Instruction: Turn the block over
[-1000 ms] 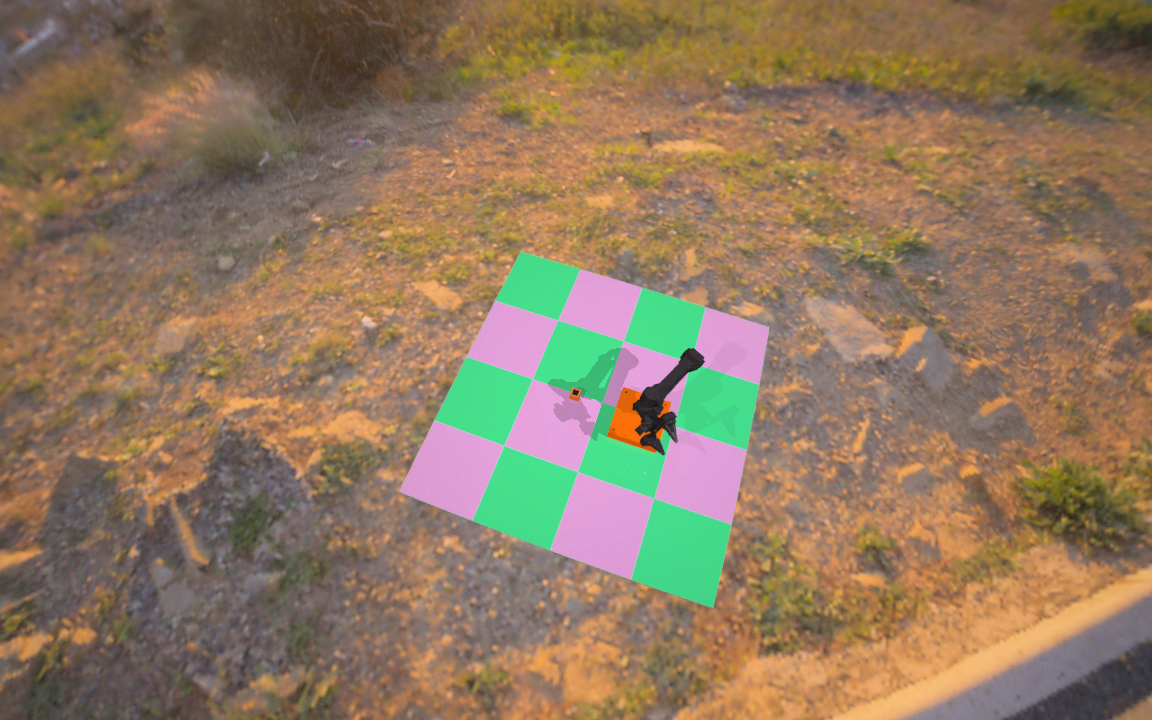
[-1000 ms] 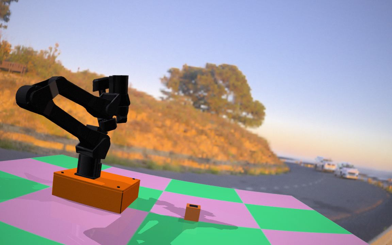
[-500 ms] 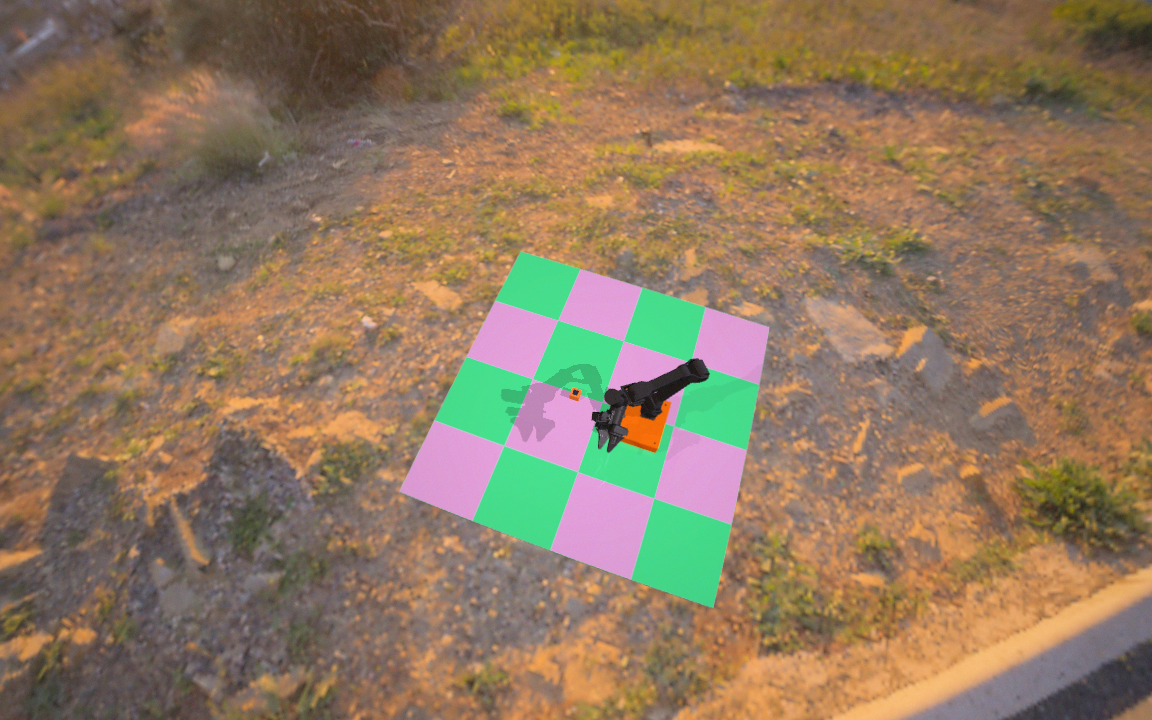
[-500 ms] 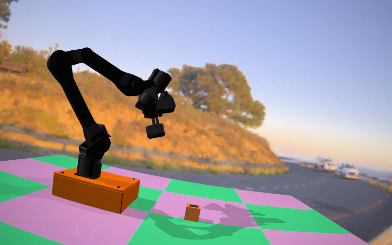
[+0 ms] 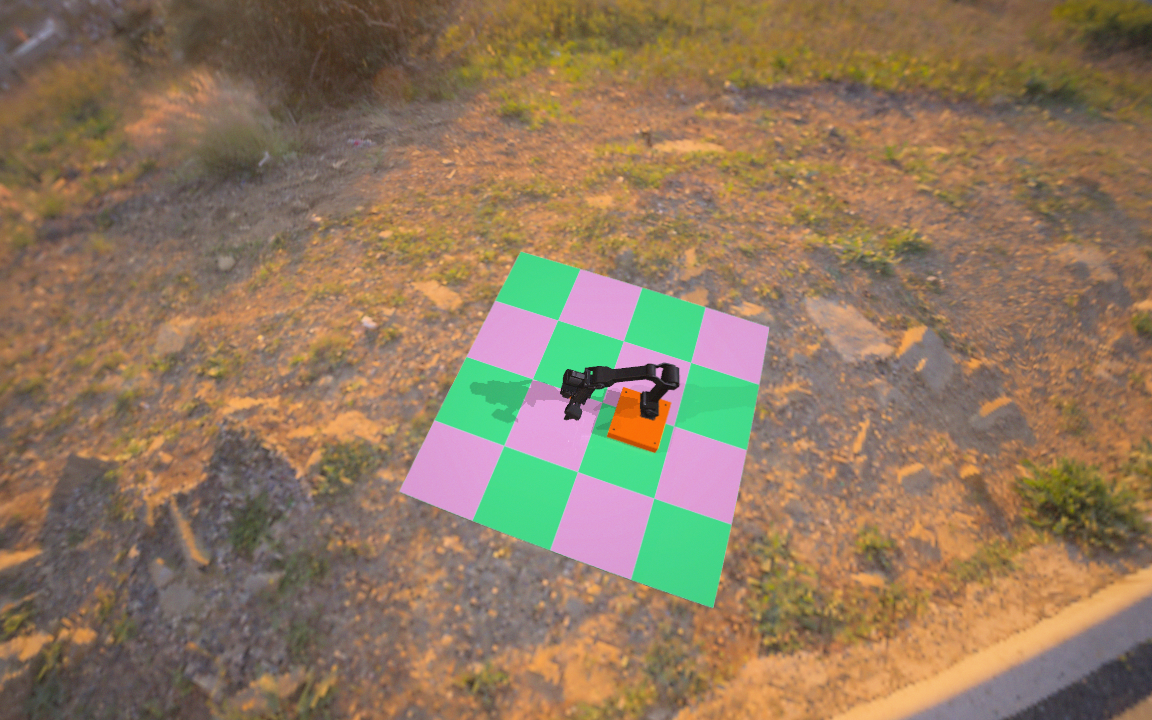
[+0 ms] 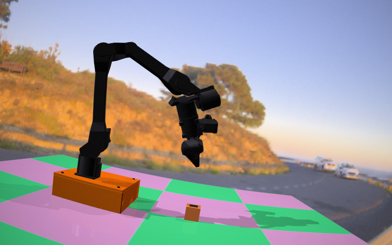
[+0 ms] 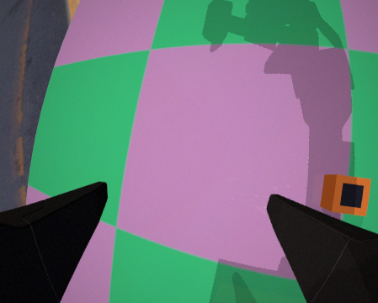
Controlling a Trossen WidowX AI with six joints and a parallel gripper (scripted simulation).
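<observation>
My gripper tip is now 14 cm to the left of the small orange block and 13 cm above it.
</observation>
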